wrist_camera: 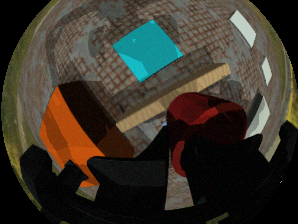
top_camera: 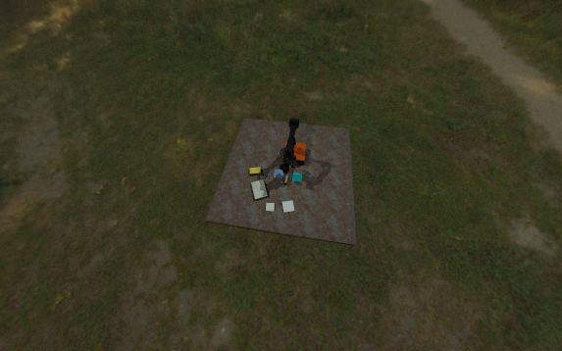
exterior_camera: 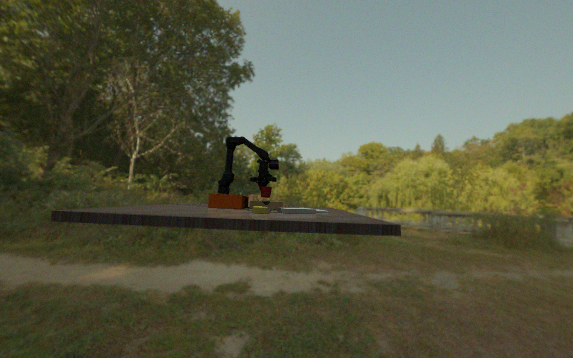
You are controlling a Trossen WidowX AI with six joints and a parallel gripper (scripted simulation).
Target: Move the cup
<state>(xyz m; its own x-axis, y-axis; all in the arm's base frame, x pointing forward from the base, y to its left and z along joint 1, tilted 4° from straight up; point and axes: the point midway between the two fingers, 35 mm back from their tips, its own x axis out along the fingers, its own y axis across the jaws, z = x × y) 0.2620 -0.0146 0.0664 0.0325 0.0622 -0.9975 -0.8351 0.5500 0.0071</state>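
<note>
Right now the cyan pad is 40 mm ahead of my gripper tip, 100 mm to the left of it and 120 mm below it. Round my gripper tip: light blue pad: 10 mm ahead, 90 mm to the right, 120 mm below; wooden stick: 30 mm ahead, 100 mm below; red cup: 30 mm ahead, 20 mm to the right.
</note>
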